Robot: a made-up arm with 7 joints.
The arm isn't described. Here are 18 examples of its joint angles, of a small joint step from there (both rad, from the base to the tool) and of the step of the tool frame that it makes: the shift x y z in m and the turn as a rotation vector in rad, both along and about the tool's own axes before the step.
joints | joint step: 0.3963 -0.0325 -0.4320 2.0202 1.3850 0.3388 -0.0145 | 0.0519 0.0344 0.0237 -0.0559 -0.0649 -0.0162 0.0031
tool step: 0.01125 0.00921 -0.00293 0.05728 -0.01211 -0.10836
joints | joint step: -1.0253 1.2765 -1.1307 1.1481 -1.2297 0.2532 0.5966 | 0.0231 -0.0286 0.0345 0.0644 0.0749 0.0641 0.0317
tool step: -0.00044 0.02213 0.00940 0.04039 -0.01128 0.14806
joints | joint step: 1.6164 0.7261 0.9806 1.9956 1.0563 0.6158 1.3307 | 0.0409 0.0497 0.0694 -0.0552 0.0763 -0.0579 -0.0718
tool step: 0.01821 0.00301 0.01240 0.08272 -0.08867 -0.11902
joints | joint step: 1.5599 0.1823 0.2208 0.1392 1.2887 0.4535 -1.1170 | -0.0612 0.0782 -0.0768 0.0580 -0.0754 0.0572 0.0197
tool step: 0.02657 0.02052 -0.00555 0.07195 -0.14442 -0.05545
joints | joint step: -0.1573 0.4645 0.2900 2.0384 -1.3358 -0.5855 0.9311 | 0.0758 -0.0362 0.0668 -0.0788 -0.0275 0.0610 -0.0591
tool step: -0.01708 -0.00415 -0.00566 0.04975 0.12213 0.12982
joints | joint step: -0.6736 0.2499 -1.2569 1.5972 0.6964 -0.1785 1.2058 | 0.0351 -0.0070 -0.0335 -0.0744 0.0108 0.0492 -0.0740
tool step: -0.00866 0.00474 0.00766 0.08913 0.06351 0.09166
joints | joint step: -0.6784 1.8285 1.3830 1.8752 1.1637 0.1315 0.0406 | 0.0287 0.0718 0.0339 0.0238 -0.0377 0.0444 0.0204
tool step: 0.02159 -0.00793 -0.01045 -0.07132 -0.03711 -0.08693
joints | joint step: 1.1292 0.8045 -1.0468 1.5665 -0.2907 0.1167 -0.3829 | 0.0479 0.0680 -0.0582 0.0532 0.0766 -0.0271 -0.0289
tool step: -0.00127 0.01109 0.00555 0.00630 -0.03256 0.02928
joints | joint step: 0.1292 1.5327 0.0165 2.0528 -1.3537 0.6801 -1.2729 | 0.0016 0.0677 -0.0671 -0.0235 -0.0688 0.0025 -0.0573
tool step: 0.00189 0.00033 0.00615 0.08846 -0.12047 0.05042
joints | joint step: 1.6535 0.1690 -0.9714 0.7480 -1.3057 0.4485 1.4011 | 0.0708 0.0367 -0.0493 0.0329 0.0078 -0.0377 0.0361
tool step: -0.01716 0.01133 0.01416 0.03669 0.04313 -0.02465
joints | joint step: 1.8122 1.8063 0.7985 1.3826 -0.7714 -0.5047 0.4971 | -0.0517 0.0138 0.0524 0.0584 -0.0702 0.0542 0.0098
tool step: 0.00859 0.01458 -0.00170 0.00871 0.04476 -0.07634
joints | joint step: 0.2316 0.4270 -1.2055 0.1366 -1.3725 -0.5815 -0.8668 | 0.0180 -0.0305 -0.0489 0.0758 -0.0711 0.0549 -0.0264
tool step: 0.00506 0.01684 -0.02425 0.05900 -0.09573 -0.12456
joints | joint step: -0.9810 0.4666 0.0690 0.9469 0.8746 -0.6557 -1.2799 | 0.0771 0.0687 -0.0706 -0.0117 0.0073 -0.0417 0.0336
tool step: 0.01379 -0.02564 -0.00089 -0.10392 -0.05361 0.07541
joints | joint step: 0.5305 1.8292 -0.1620 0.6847 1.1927 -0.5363 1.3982 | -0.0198 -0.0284 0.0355 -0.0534 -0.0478 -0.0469 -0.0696
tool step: -0.00958 -0.00386 0.00475 0.09083 0.03014 -0.02541
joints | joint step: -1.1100 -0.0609 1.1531 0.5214 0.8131 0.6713 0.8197 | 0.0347 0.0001 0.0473 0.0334 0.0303 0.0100 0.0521
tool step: 0.00320 -0.01034 -0.00951 -0.13473 -0.04467 0.01486
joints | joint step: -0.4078 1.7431 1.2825 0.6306 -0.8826 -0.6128 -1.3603 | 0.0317 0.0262 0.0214 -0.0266 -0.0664 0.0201 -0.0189
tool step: -0.00698 0.00363 -0.00913 0.01989 -0.02664 -0.06087
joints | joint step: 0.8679 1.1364 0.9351 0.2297 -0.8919 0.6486 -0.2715 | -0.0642 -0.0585 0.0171 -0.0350 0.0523 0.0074 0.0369
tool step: -0.01615 -0.03047 0.00177 -0.11606 0.04479 -0.05438
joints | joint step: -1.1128 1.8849 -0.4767 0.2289 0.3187 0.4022 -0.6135 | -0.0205 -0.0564 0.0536 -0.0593 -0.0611 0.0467 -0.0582
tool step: -0.00464 -0.01628 0.00788 0.03790 0.05176 -0.07531
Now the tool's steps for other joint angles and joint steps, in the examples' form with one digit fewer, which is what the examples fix.
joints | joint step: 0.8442 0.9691 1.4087 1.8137 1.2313 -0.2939 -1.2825 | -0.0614 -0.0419 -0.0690 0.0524 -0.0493 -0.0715 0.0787
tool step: -0.0127 0.0119 0.0136 -0.1376 -0.0114 -0.0470
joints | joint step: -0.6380 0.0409 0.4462 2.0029 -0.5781 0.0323 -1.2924 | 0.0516 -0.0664 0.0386 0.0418 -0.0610 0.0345 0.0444
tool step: 0.0103 -0.0014 -0.0044 0.0473 0.0088 -0.0260
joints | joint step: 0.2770 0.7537 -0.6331 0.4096 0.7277 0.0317 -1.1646 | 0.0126 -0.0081 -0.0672 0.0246 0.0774 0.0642 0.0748
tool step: 0.0037 -0.0049 0.0095 -0.1195 0.0428 -0.0403
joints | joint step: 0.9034 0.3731 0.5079 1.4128 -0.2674 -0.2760 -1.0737 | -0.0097 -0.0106 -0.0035 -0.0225 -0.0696 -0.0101 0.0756
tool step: -0.0058 0.0019 0.0062 -0.1111 -0.0393 -0.0483
